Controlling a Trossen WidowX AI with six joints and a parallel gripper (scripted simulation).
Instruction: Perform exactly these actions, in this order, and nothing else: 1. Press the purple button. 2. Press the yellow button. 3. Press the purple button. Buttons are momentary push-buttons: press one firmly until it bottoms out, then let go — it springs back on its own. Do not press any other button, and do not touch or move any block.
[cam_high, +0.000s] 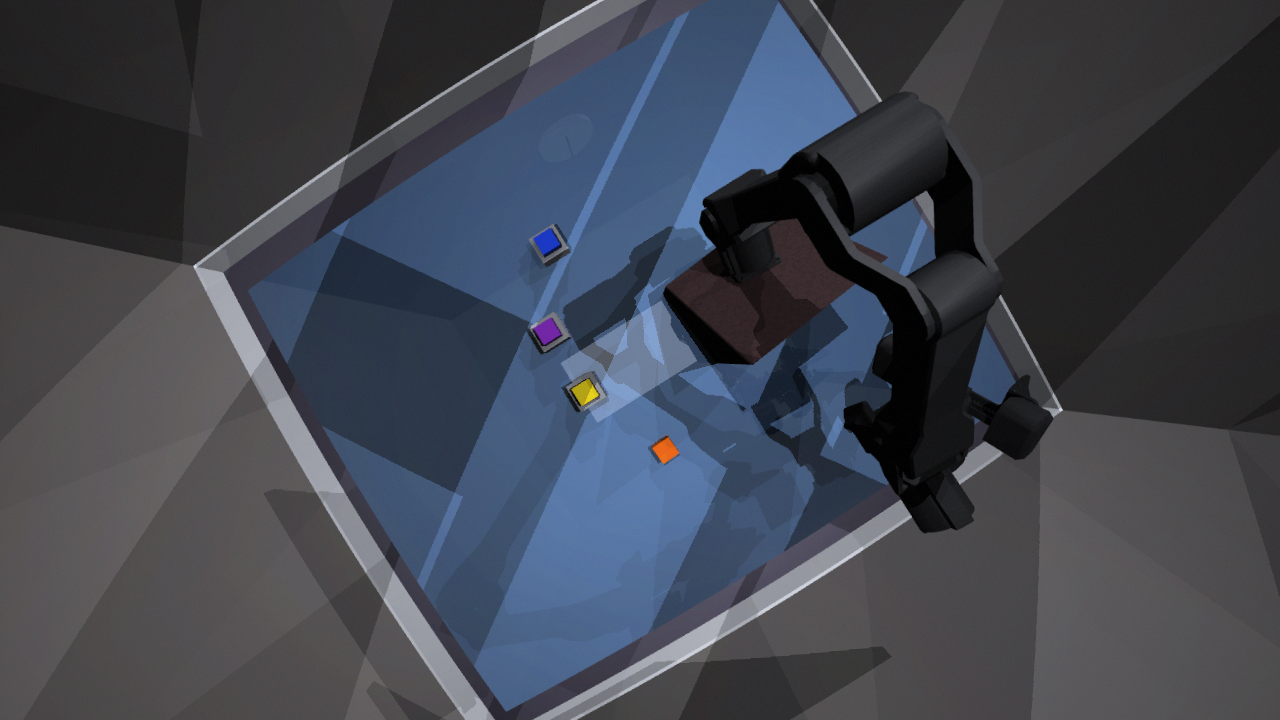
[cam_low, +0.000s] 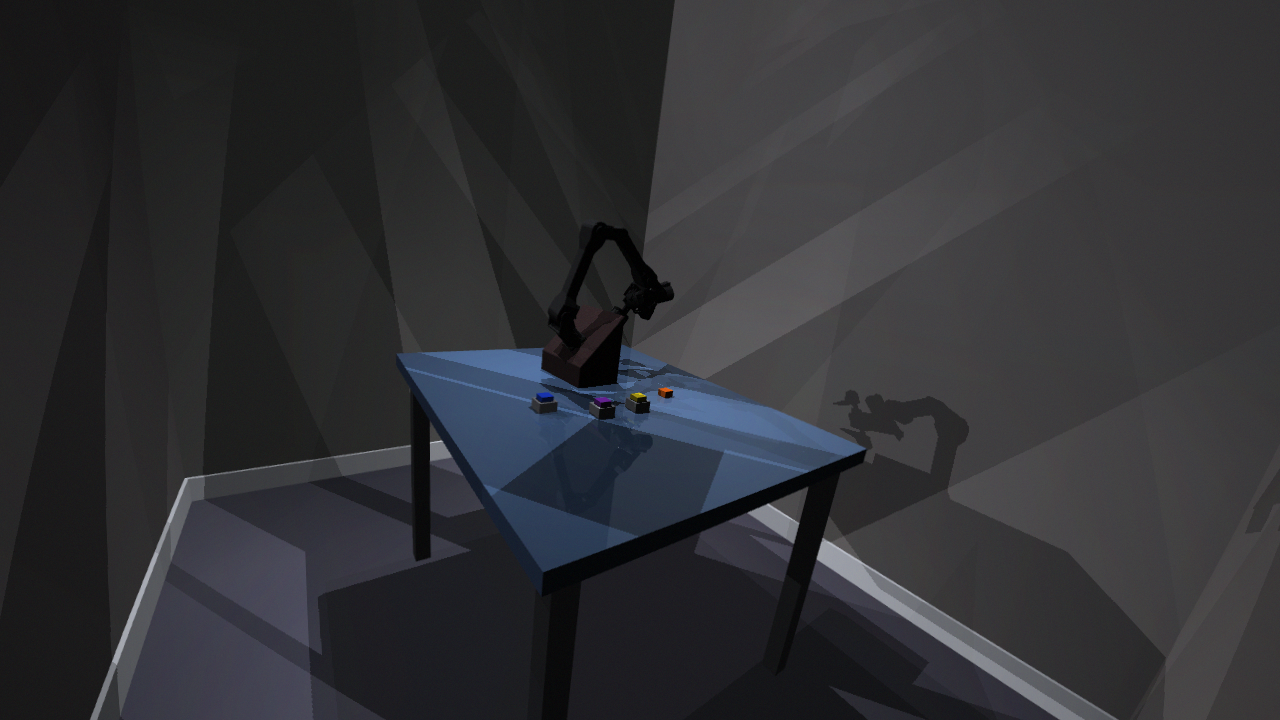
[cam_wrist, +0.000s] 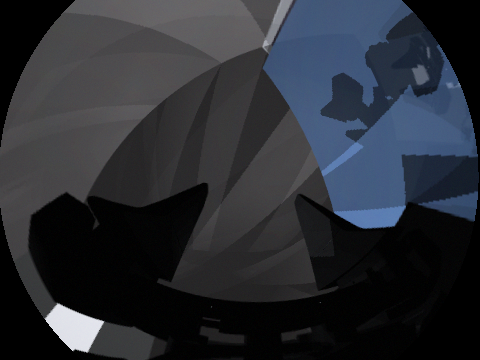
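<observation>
Right now my gripper tip is 49 cm short of the purple button, 31 cm to the left of it and 18 cm above it. From my gripper tip the other things lie so: small orange block 41 cm ahead, 20 cm below, 5 cm to the right; blue button 44 cm to the right, 42 cm ahead, 18 cm below; yellow button 48 cm ahead, 20 cm to the right, 18 cm below.
</observation>
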